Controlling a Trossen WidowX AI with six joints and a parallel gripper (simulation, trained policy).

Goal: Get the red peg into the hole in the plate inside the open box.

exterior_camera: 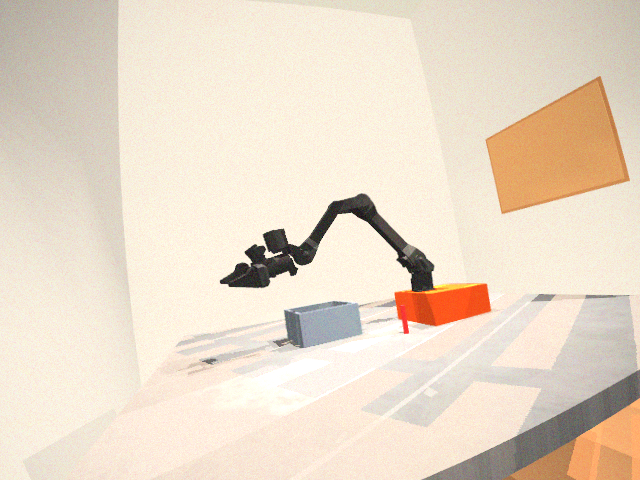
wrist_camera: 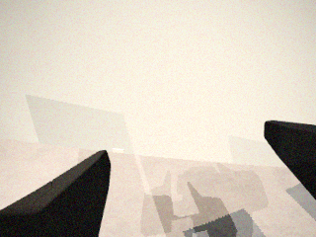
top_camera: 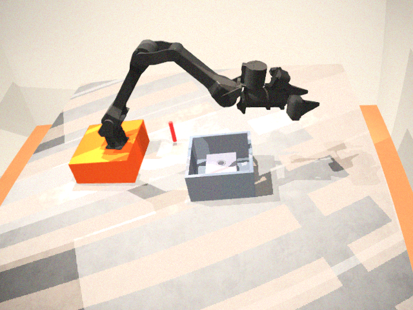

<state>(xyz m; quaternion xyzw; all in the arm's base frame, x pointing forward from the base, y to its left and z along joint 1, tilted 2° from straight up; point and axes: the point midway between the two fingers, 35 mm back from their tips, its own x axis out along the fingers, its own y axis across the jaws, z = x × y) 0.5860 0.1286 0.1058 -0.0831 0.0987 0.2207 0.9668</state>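
Right now the red peg is 480 mm behind my gripper tip, 170 mm below it and 10 mm to the left of it. Round my gripper tip: plate 260 mm behind, 170 mm below, 150 mm to the right; then grey box 260 mm behind, 190 mm below, 150 mm to the right.
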